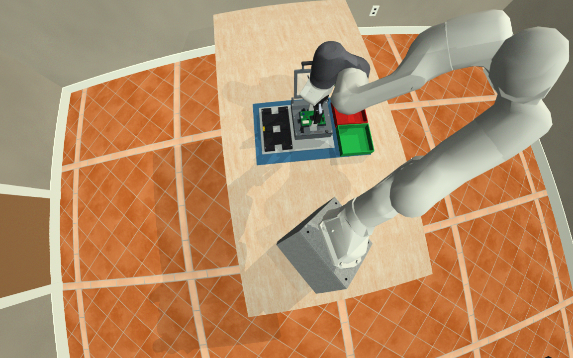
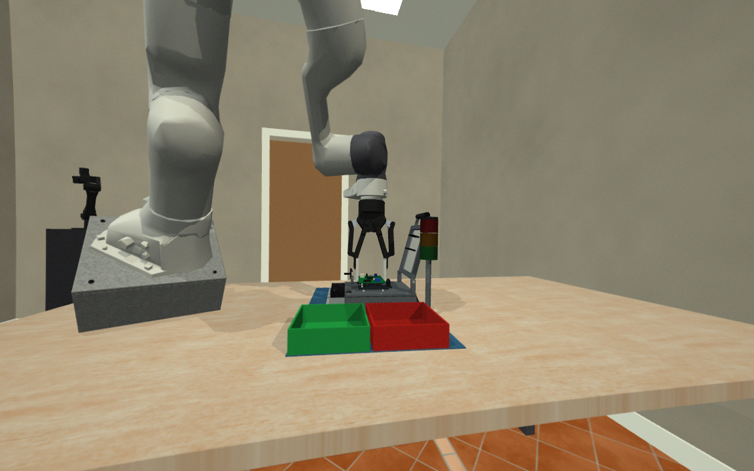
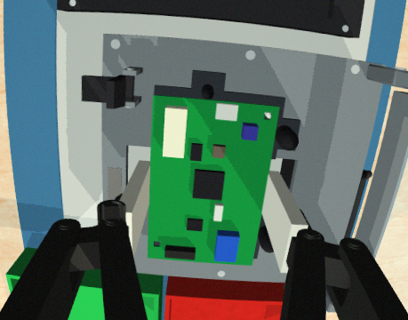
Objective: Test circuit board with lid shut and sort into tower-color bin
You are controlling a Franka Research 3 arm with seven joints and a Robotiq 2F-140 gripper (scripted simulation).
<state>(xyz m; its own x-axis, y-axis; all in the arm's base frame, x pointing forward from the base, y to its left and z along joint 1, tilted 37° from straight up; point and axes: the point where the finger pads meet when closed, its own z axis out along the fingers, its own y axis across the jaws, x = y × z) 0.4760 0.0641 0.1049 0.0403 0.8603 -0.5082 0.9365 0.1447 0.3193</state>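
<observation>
The green circuit board lies 20 mm below my hand. From my hand the other things lie so: latch hook (60 mm to the left, 60 mm behind, 20 mm below); then tester plate (30 mm below, 10 mm ahead); then tester lid (130 mm ahead, 80 mm above, 10 mm to the right).
</observation>
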